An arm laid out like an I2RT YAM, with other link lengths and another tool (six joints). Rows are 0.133 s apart.
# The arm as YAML. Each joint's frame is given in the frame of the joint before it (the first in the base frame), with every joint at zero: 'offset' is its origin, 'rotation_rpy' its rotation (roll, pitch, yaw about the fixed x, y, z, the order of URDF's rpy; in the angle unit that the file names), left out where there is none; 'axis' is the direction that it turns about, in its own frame. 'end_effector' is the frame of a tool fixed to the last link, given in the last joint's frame.
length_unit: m
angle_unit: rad
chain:
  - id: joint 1
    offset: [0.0, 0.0, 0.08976]
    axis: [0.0, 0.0, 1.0]
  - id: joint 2
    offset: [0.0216, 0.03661, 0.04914]
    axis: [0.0, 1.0, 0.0]
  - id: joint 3
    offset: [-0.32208, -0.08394, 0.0]
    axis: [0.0, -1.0, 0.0]
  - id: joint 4
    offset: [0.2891, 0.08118, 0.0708]
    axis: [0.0, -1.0, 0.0]
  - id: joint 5
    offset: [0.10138, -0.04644, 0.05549]
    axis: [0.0, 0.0, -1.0]
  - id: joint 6
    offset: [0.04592, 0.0, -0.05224]
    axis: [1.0, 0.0, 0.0]
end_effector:
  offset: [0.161, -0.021, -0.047]
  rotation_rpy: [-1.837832, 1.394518, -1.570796]
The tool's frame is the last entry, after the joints.
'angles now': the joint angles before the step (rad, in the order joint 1, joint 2, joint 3, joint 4, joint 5, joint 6). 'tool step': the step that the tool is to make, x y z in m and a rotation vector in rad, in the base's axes. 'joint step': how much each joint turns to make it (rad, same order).
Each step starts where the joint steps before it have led.
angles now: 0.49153 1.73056 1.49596 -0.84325 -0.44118 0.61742
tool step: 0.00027 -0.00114 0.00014 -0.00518 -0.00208 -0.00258
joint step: 0.00001 -0.00115 0.00115 -0.00307 0.00611 -0.00038
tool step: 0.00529 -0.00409 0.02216 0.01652 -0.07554 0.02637
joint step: -0.00840 -0.03965 0.01373 0.00231 0.00075 -0.04464
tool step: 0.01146 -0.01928 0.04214 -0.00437 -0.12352 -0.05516
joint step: -0.01947 -0.08698 0.02136 -0.00229 0.06981 -0.00496
